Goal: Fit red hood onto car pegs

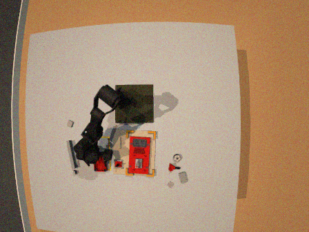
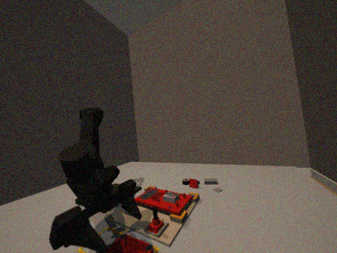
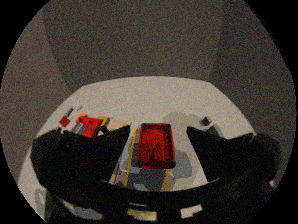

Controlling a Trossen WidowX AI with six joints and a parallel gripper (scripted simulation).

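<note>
The red hood is 10 mm behind my gripper tip and 60 mm below it. Round my gripper tip: long grey bar: 60 mm behind, 170 mm to the right, 50 mm below; grey engine block: 220 mm to the left, 40 mm below.
</note>
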